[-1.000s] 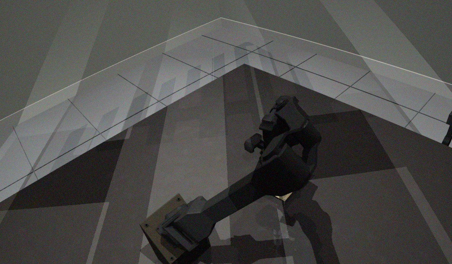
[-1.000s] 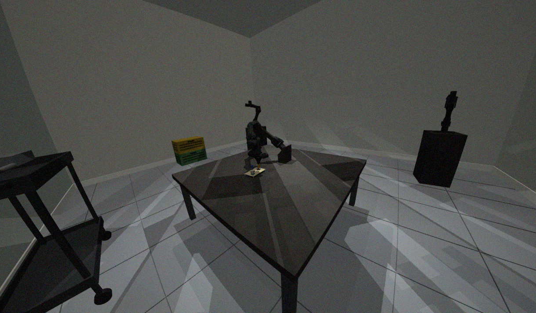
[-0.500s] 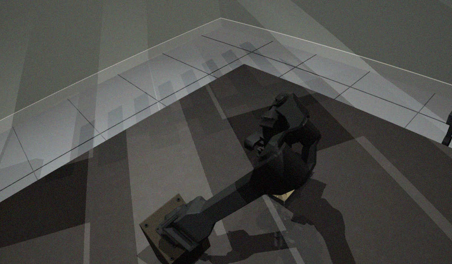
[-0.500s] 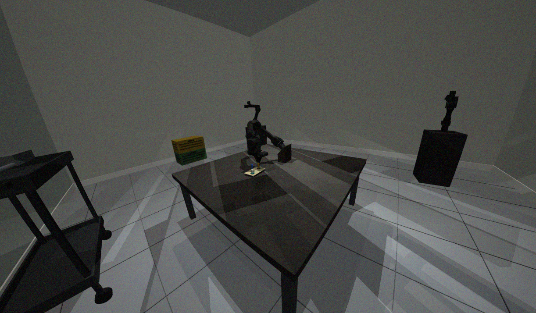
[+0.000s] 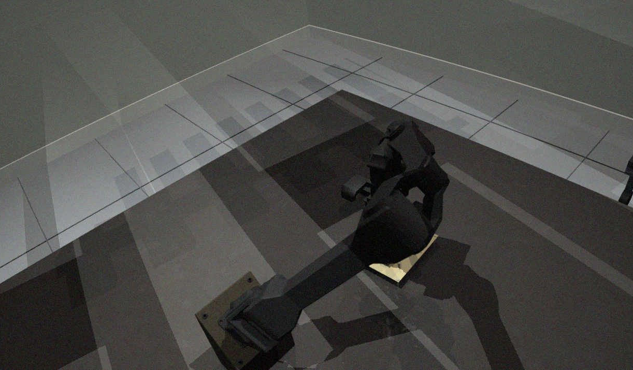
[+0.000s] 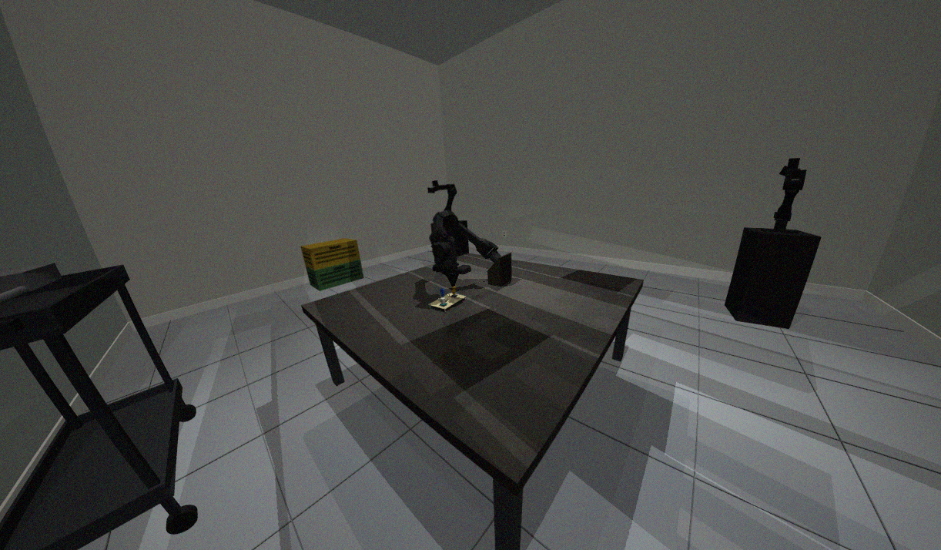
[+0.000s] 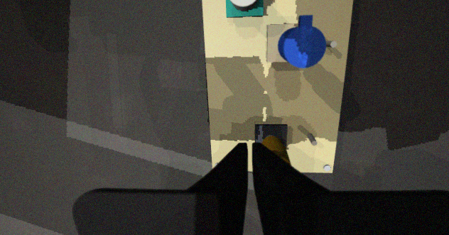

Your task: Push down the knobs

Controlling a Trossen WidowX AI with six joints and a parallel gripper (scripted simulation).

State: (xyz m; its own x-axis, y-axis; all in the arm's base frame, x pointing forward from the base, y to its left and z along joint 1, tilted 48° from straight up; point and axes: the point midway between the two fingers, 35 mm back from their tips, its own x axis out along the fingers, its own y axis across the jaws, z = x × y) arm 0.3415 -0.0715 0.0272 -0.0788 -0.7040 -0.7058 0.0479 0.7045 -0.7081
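The blue knob is 5 cm ahead of my gripper tip, 3 cm to the right of it and 2 cm below it.
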